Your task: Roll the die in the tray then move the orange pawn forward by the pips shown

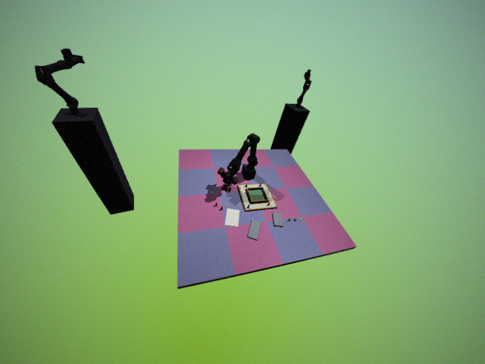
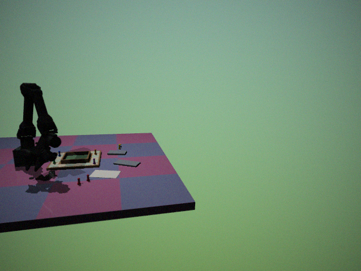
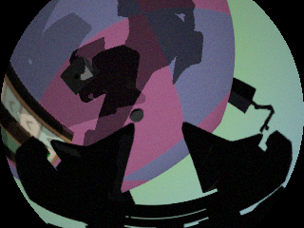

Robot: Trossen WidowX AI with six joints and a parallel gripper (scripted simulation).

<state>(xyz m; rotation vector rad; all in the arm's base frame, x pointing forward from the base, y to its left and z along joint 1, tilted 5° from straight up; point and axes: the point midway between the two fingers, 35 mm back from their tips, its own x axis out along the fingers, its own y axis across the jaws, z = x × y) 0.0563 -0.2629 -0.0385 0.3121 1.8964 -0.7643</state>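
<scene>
Now: gripper tip 90 mm short of the die, 20 mm to the right of it and 40 mm above it. From my gripper tip the other things lie so: green pawn 100 mm ahead, 180 mm to the left, 20 mm below; then purple pawn 320 mm ahead, 100 mm to the left, 20 mm below; then green tray 230 mm ahead, 230 mm to the left, 40 mm below.
</scene>
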